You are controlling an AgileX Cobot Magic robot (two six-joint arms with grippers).
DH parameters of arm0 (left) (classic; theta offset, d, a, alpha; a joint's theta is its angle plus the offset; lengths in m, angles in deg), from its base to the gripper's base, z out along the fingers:
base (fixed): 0 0 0 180
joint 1: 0 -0.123 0 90
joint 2: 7.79 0 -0.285 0
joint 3: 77.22 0 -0.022 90
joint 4: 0 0.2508 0 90
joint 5: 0 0 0.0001 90
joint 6: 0 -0.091 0 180
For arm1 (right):
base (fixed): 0 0 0 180
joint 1: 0 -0.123 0 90
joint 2: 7.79 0 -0.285 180
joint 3: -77.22 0 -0.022 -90
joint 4: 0 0.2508 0 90
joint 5: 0 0 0.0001 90
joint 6: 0 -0.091 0 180
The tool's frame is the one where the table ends.
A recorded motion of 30 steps. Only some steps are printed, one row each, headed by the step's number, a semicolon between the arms.
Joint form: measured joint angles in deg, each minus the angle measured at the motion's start. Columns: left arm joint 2, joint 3, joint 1, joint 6, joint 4, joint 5; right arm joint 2, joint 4, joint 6, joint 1, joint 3, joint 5.
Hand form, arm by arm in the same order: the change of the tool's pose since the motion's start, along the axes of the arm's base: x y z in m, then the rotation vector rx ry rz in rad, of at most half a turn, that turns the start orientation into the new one. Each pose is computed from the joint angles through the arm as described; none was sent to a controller.
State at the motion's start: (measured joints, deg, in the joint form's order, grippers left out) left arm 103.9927 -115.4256 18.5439 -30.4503 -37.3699 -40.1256; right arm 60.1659 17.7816 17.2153 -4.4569 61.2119 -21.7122
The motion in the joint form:
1: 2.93 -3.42 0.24 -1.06 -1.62 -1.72; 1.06 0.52 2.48 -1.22 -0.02 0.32
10: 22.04 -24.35 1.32 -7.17 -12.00 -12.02; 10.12 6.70 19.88 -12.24 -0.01 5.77
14: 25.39 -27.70 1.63 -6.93 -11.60 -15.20; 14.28 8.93 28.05 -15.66 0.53 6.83
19: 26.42 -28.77 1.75 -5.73 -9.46 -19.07; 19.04 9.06 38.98 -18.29 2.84 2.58
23: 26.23 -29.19 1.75 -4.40 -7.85 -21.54; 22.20 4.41 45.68 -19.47 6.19 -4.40
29: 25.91 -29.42 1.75 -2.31 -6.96 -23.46; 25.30 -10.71 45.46 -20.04 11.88 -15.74
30: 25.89 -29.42 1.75 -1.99 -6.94 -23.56; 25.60 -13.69 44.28 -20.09 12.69 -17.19
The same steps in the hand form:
1: 0.0091 -0.0077 -0.0041 -0.0029 0.0090 -0.0352; 0.0048 0.0055 -0.0038 -0.0330 0.0057 0.0316
10: 0.0608 -0.0524 -0.0510 -0.0332 0.0647 -0.2596; 0.0377 0.0620 -0.0355 -0.2178 0.0033 0.2775
14: 0.0669 -0.0596 -0.0664 -0.0067 0.0998 -0.2997; 0.0495 0.0842 -0.0514 -0.3180 0.0052 0.3731
19: 0.0662 -0.0610 -0.0758 0.0428 0.1491 -0.3268; 0.0599 0.1066 -0.0688 -0.4991 0.0321 0.5315
23: 0.0629 -0.0596 -0.0759 0.0710 0.1783 -0.3357; 0.0654 0.1179 -0.0769 -0.6881 0.0614 0.6765
29: 0.0595 -0.0584 -0.0746 0.0770 0.2149 -0.3370; 0.0735 0.1160 -0.0790 -0.9614 0.1584 0.7799
30: 0.0593 -0.0584 -0.0745 0.0749 0.2198 -0.3359; 0.0749 0.1140 -0.0782 -0.9990 0.1777 0.7751

